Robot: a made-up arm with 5 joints.
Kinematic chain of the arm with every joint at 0, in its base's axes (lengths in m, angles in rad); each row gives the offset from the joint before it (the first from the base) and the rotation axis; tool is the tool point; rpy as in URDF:
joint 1: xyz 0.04 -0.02 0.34 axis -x
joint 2: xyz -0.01 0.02 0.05 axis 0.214 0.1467 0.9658
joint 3: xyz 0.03 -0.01 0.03 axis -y
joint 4: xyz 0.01 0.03 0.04 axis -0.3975 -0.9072 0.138
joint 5: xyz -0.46 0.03 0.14 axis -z
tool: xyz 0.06 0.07 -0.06 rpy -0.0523 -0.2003 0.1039
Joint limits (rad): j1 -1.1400..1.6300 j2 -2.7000..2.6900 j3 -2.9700..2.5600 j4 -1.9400..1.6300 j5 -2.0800..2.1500
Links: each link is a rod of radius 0.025 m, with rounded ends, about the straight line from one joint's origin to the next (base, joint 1, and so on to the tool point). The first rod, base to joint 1, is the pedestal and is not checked.
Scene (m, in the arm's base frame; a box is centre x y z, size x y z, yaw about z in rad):
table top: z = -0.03
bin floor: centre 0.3 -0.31 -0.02 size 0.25 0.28 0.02 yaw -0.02
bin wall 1: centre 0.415 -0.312 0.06 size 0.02 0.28 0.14 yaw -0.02
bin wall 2: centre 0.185 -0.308 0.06 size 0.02 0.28 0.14 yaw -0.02
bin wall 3: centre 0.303 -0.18 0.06 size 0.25 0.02 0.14 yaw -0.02
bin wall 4: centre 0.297 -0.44 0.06 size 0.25 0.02 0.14 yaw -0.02
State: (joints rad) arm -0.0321 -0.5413 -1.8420 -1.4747 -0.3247
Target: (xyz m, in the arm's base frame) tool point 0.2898 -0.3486 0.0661
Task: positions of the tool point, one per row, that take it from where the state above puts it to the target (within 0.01 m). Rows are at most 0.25 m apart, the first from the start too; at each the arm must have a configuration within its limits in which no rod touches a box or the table.
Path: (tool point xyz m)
1: 0.5410 -0.1009 0.4185
2: 0.5275 0.0460 0.5645
3: 0.4287 0.1227 0.7203
4: 0.2832 0.0967 0.8477
5: 0.1428 -0.0268 0.9071
6: 0.0541 -0.2053 0.8743
7: 0.0421 -0.3746 0.7516
8: 0.1014 -0.4730 0.5687
9: 0.1997 -0.4639 0.3722
10: 0.2898 -0.3486 0.2088
11: 0.2895 -0.3579 0.1393
12: 0.2898 -0.3486 0.0661

